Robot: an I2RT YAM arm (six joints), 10 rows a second.
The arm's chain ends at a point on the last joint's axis. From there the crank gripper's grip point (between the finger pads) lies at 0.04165 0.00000 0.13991 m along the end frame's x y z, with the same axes.
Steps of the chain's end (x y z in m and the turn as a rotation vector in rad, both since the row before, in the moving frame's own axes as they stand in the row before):
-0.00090, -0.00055, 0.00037, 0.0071, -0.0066, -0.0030
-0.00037, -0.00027, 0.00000, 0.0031, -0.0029, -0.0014
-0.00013, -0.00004, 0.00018, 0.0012, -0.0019, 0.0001
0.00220, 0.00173, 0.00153, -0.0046, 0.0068, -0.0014
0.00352, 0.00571, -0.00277, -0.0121, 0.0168, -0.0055
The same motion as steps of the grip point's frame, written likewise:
-0.00183, -0.00167, 0.00064, 0.0071, -0.0066, -0.0030
-0.00078, -0.00076, 0.00012, 0.0031, -0.0029, -0.0014
-0.00040, -0.00020, 0.00026, 0.0012, -0.0019, 0.0001
0.00315, 0.00231, 0.00124, -0.0046, 0.0068, -0.0014
0.00587, 0.00716, -0.00350, -0.0121, 0.0168, -0.0055

